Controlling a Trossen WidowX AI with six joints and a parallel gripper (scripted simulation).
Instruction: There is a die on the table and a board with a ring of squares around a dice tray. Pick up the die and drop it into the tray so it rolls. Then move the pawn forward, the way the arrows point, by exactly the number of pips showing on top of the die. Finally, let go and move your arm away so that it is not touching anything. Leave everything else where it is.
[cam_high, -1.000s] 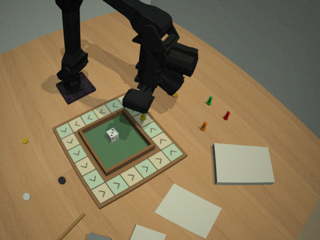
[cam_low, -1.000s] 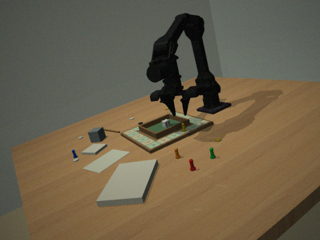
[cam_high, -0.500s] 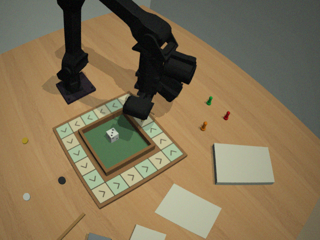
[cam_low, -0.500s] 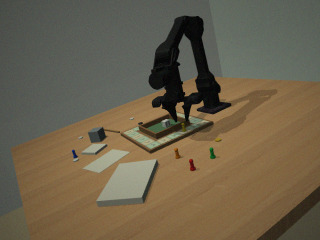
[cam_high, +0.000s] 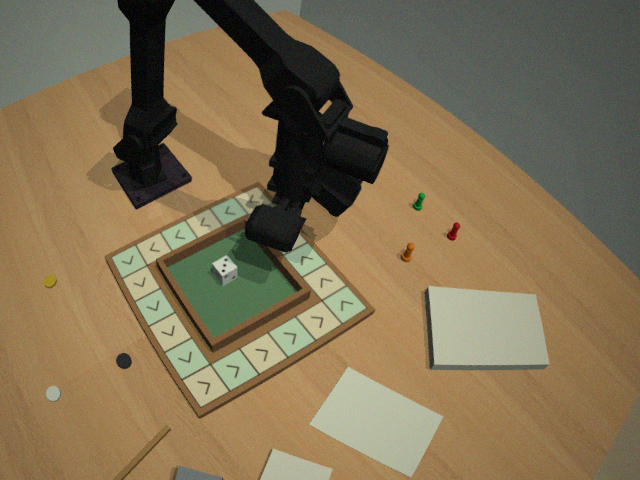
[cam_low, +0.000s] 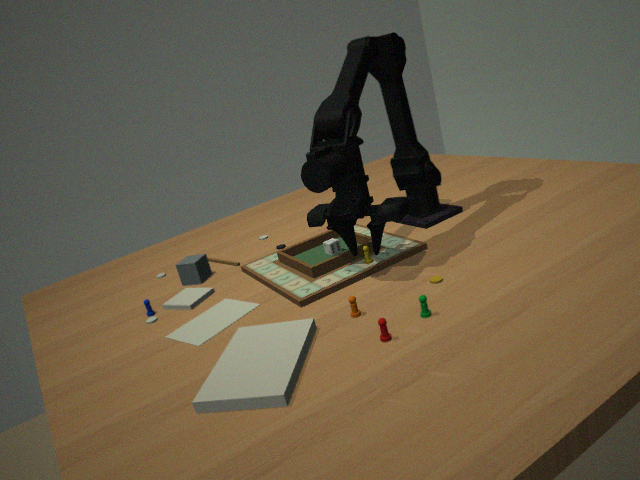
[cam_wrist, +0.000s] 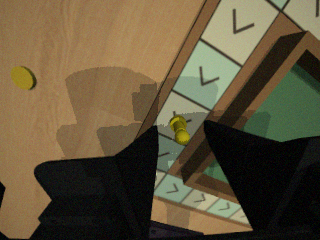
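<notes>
Now: gripper tip 110 mm to the left of the grey die and 20 mm short of it. From my gripper tip the other things lie so: orange pawn 150 mm to the left, 100 mm ahead, 10 mm below; yellow pawn right at my gripper tip; green dice tray 110 mm to the right, 40 mm ahead, 20 mm below.
</notes>
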